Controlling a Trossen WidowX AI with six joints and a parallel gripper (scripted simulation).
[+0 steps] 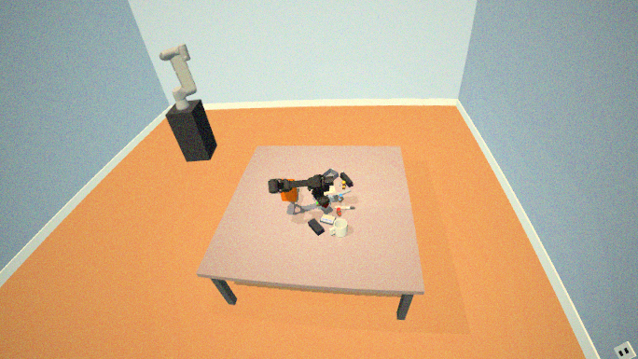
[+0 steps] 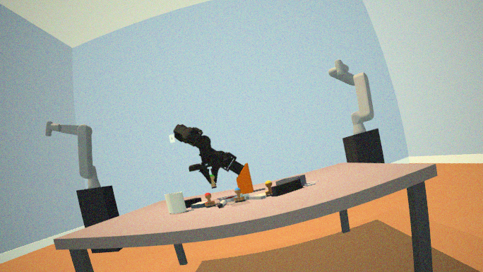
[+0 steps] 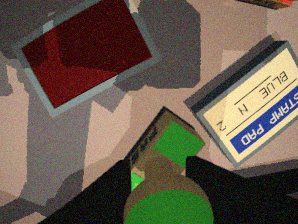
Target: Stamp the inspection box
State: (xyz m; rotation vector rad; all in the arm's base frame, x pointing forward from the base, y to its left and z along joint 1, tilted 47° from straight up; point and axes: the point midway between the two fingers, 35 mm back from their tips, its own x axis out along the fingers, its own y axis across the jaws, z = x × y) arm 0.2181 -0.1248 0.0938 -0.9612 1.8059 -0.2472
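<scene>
Now: gripper tip 9 cm above the red ink pad, 6 cm to the right of it and 2 cm short of it. Also, from my gripper tip: red-knob stamp (12 cm ahead, 7 cm below, 3 cm to the right); then green-knob stamp (right at my gripper tip); then stamp pad box (8 cm below, 7 cm to the right, 5 cm ahead).
</scene>
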